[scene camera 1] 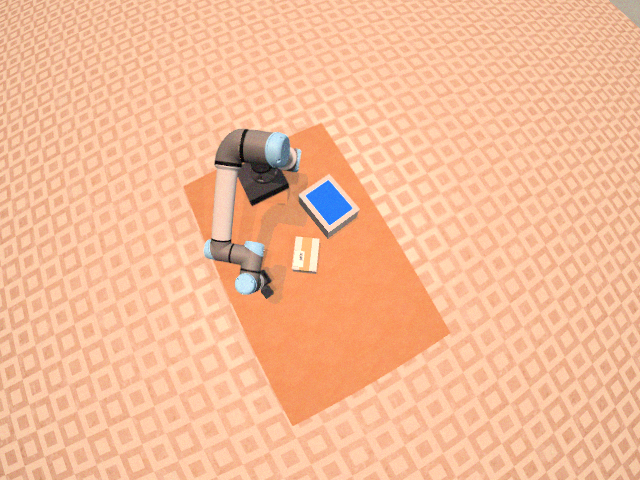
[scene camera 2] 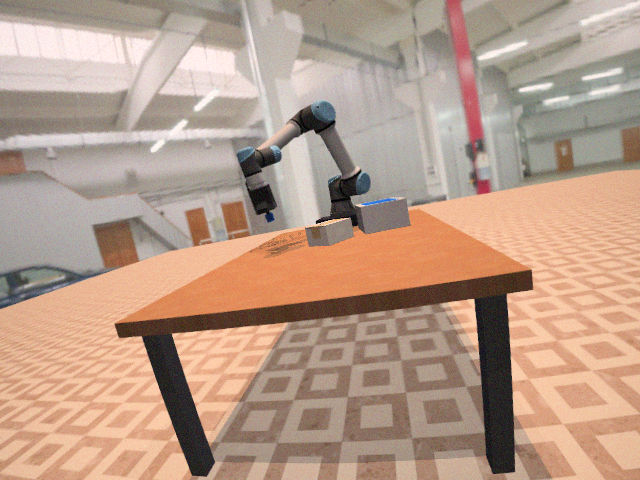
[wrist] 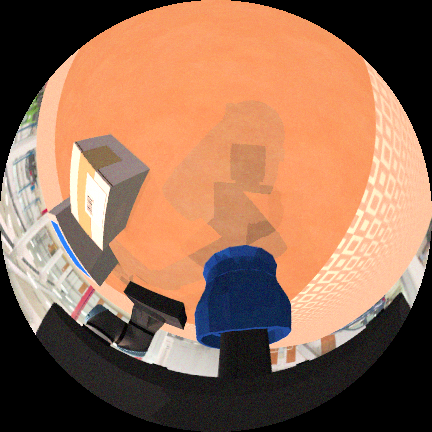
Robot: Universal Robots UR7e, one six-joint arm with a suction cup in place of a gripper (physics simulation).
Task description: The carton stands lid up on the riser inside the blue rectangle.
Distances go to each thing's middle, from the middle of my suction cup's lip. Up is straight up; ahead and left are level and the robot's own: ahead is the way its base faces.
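The carton (scene camera 2: 327, 233) is 11 cm below my suction cup and 24 cm to the left of it. As for the riser (scene camera 1: 327, 204), I find it 48 cm to the left of my suction cup, 15 cm behind it and 9 cm below it.
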